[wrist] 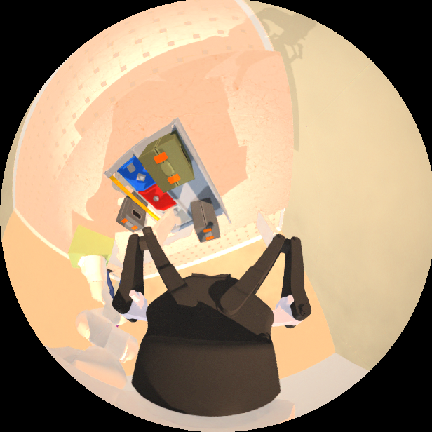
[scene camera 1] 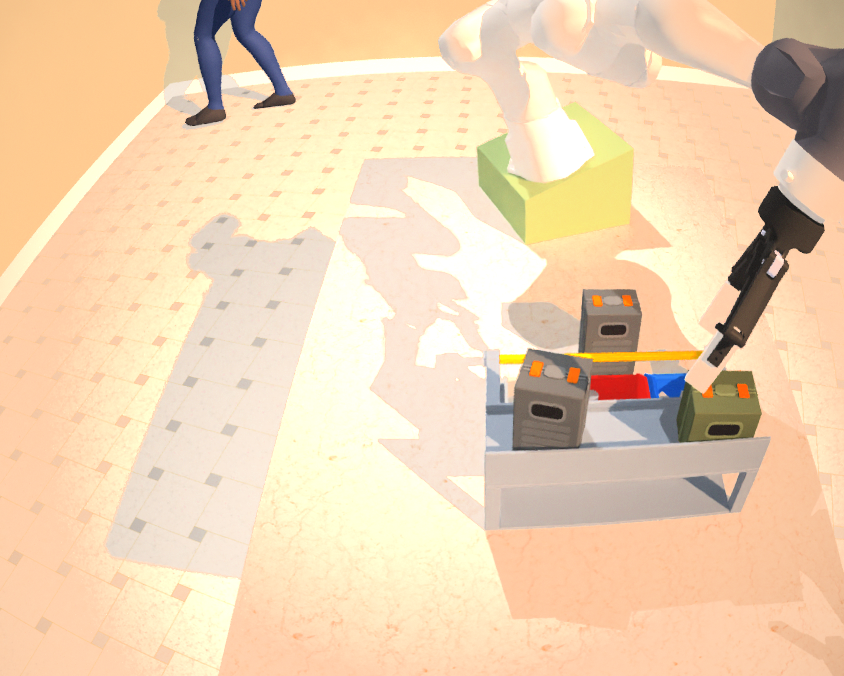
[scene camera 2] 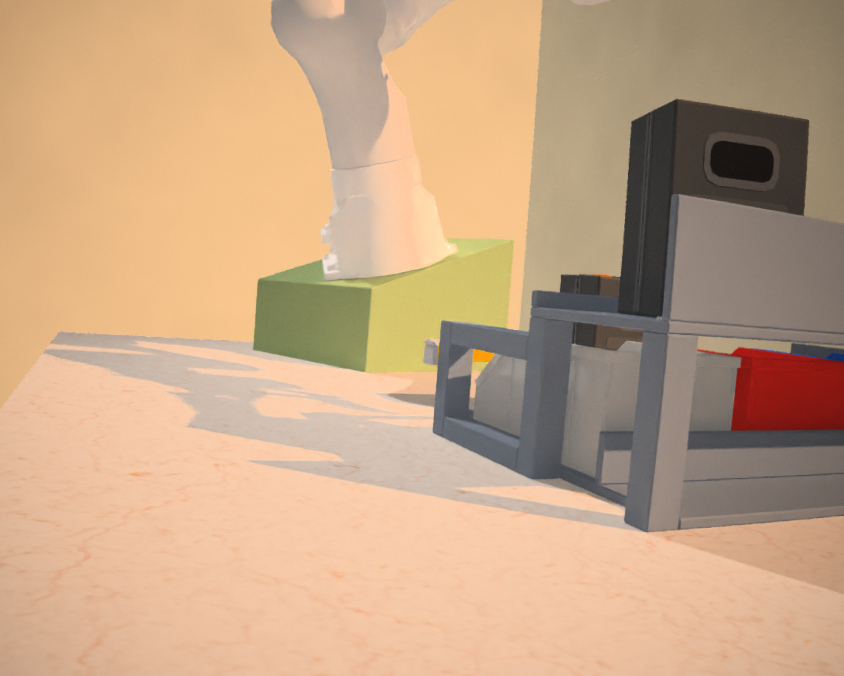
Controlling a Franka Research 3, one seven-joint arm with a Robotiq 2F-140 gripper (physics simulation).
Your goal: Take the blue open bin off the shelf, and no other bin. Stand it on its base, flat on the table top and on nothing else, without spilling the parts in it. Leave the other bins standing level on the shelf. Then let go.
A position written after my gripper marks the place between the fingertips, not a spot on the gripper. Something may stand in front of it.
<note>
I see my gripper (scene camera 1: 701,354), a red bin (scene camera 1: 609,387), a blue open bin (scene camera 1: 671,384), a yellow bar (scene camera 1: 674,355) and a pale grey bin (scene camera 2: 603,384).
My gripper also shows in the wrist view (wrist: 215,216).
</note>
